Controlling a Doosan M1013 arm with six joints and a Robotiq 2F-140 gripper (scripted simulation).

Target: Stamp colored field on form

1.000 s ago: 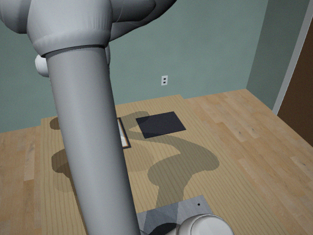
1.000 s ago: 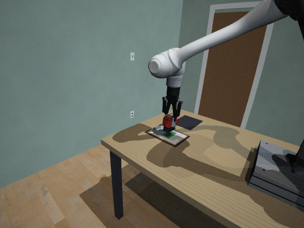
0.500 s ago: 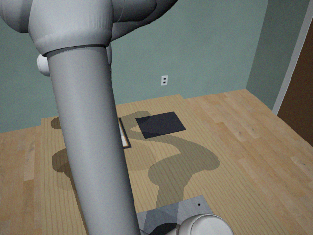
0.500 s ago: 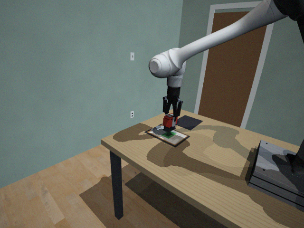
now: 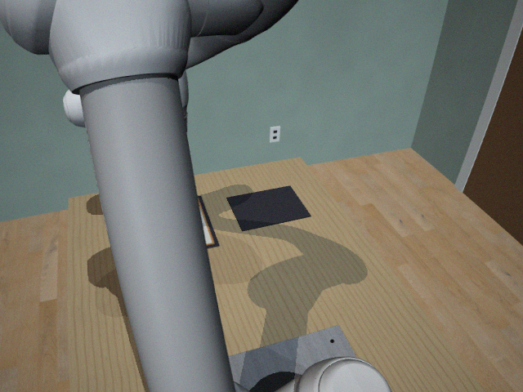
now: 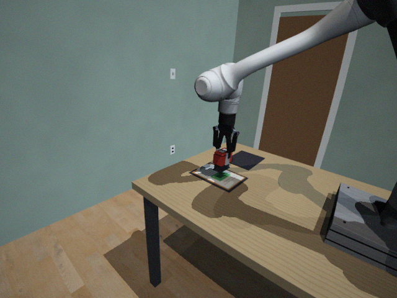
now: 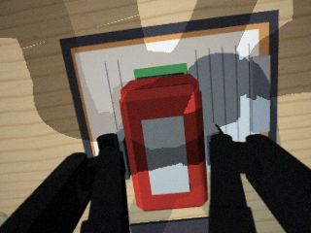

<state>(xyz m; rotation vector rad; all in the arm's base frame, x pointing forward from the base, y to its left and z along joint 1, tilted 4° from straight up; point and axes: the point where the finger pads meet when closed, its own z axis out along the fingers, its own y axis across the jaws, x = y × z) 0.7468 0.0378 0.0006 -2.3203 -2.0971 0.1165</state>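
Right now my hand is 2 cm short of the form on clipboard and 11 cm above it. From my hand the other things lie so: stamp: 2 cm below; then dark mat: 1 cm behind, 29 cm to the right, 11 cm below.
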